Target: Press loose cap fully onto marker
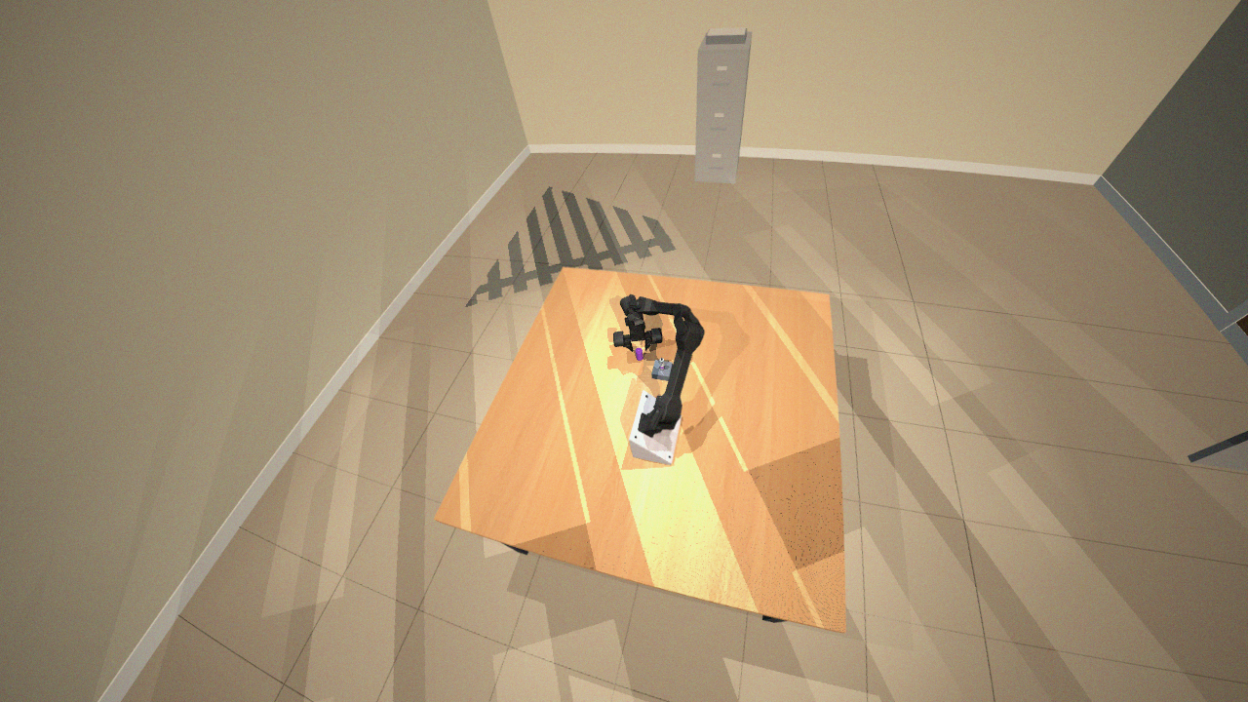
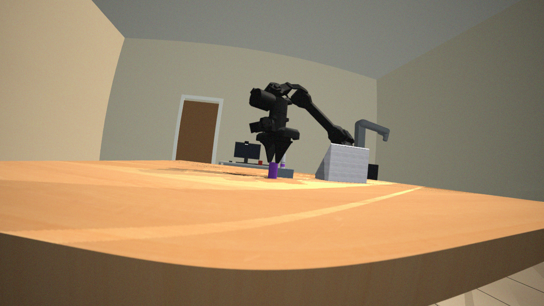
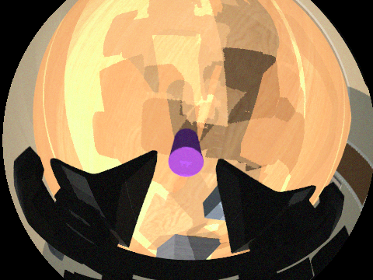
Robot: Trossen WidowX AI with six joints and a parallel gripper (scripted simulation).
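The purple cap is 20 mm below my gripper tip. Round my gripper tip: grey holder block 100 mm to the right, 60 mm behind, 30 mm below.
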